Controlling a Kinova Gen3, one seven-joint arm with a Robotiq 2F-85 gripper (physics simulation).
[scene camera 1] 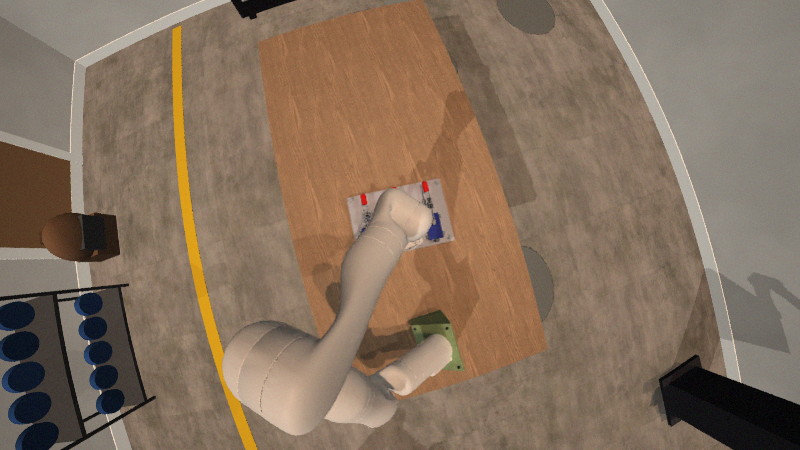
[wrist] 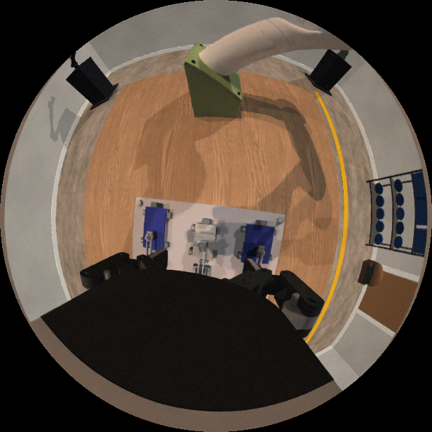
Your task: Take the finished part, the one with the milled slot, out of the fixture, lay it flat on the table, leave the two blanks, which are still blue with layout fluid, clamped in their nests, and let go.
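Places are measured from the arm's base along level axes (x ahead, y left, z up), in millimetres.
Pixels of known places: arm's base, origin of the base link: (scene camera 1: 439, 346).
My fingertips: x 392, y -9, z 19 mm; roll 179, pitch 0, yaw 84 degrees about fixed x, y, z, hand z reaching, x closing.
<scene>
Ahead of a thing's pixels: the offset from my fingertips to its top centre. "spot": to the spot under its first point. Level surfaces: height alone.
The fixture plate @(spot: dx +58, dy -192, dz -144 mm) (scene camera 1: 445, 197) (wrist: 180, 212) lies on the table @(dz -160 mm) (scene camera 1: 358, 100) (wrist: 215, 150). The pale finished part (wrist: 205, 232) sits in the middle nest, under a toggle clamp (wrist: 202, 251); its slot cannot be made out. One blue blank @(dx -24, dy -118, dz -129 mm) (scene camera 1: 436, 228) (wrist: 155, 226) is in the nest on the left of the wrist view. The other blue blank (wrist: 258, 242) is in the nest on the right there. Clamp arms reach over both. My gripper (wrist: 204, 263) is open and empty above the fixture, its fingers wide apart either side of the middle clamp. In the scene view the arm hides it and the finished part.
Red clamp handles @(dx +114, dy -135, dz -108 mm) (scene camera 1: 425, 186) @(dx +141, dy +83, dz -103 mm) (scene camera 1: 363, 199) stand along the fixture's far edge in the scene view. The green arm mount (scene camera 1: 457, 359) (wrist: 212, 97) stands at one end of the table. Shadows of the arm fall across the table between mount and fixture.
</scene>
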